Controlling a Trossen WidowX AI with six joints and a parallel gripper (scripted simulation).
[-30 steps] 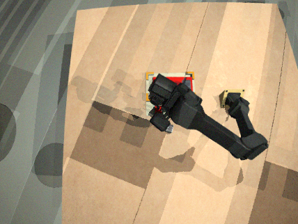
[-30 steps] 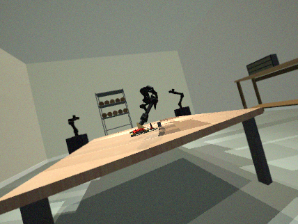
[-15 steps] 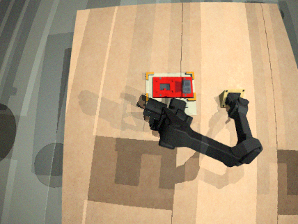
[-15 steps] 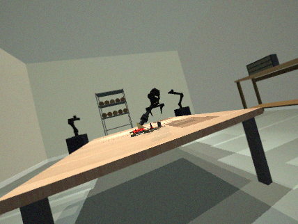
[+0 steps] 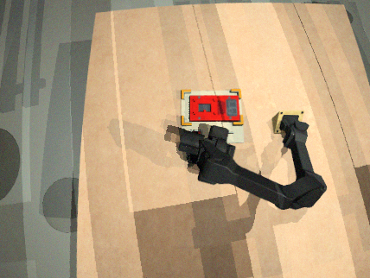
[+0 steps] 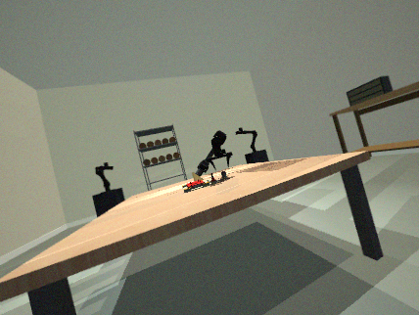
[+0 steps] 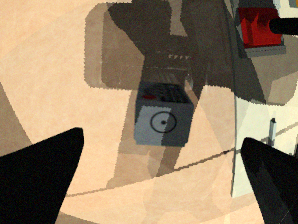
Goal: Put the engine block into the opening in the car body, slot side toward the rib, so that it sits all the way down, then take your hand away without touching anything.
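My gripper tip is 4 cm above the engine block.
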